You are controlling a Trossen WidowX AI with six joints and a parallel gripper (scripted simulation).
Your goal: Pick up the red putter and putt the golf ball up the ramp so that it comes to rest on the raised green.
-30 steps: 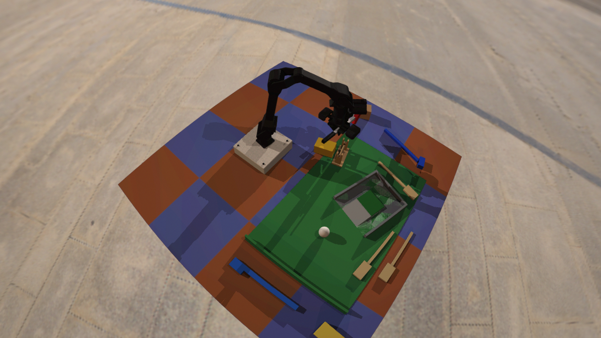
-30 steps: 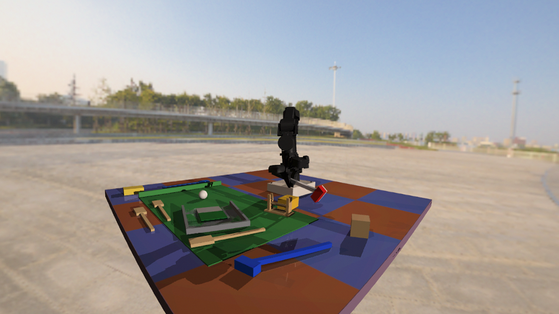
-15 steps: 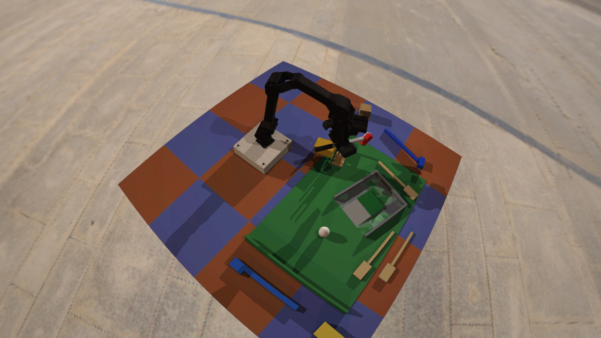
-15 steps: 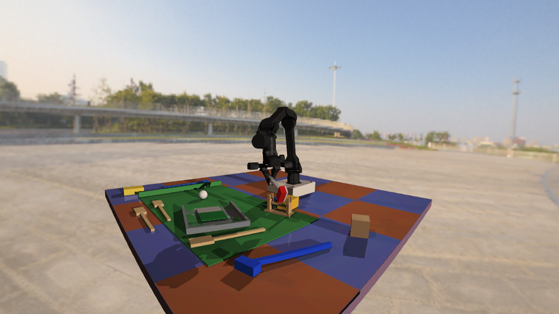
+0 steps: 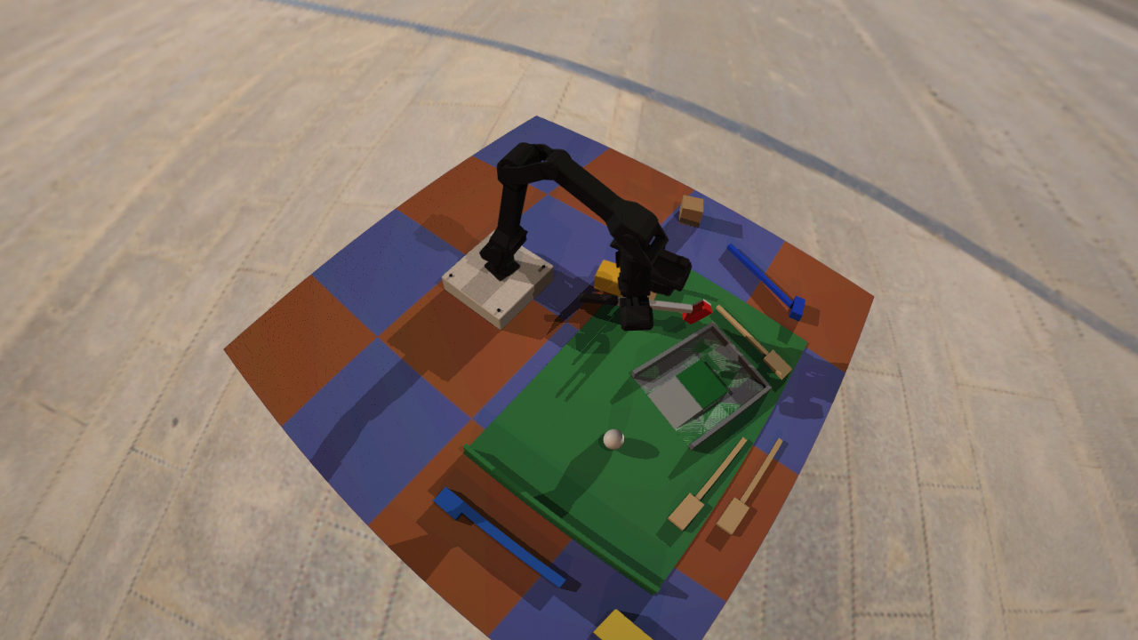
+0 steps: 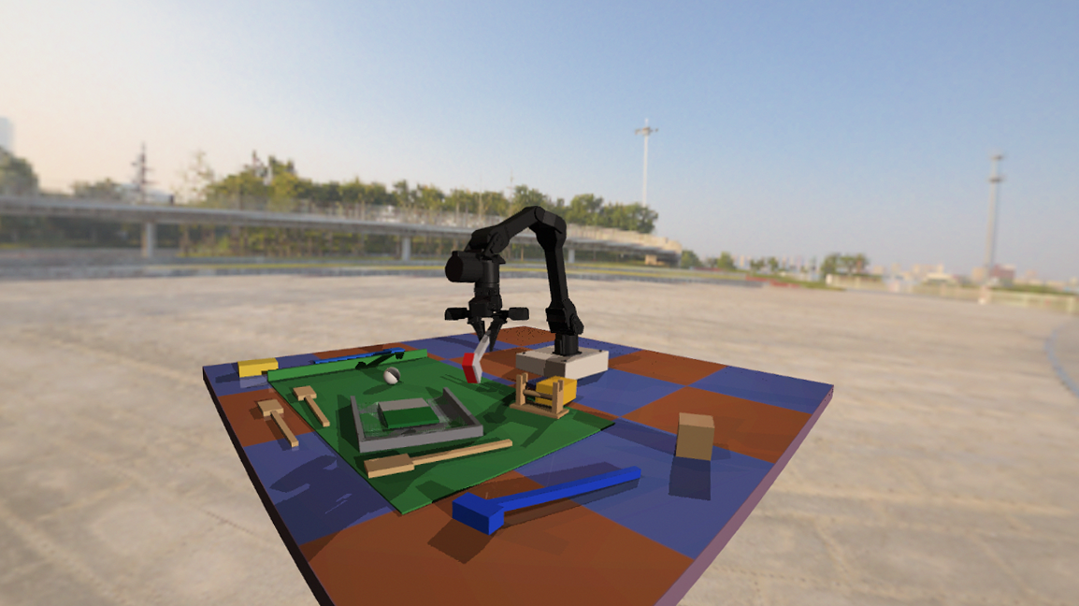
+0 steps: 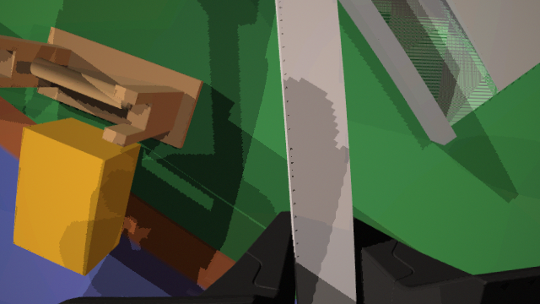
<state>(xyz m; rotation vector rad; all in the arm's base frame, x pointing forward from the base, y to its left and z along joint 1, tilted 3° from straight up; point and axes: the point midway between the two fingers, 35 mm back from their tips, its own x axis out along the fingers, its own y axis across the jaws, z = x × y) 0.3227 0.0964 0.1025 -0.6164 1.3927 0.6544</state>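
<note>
My gripper tip is 16 cm short of the white golf ball, 21 cm to the left of it and 9 cm above it. The rest, counted from my gripper tip: green mat (15 cm ahead, 5 cm to the right, 11 cm below); then wooden stand (5 cm behind, 13 cm to the left, 8 cm below); then yellow block (13 cm behind, 10 cm to the left, 9 cm below).
</note>
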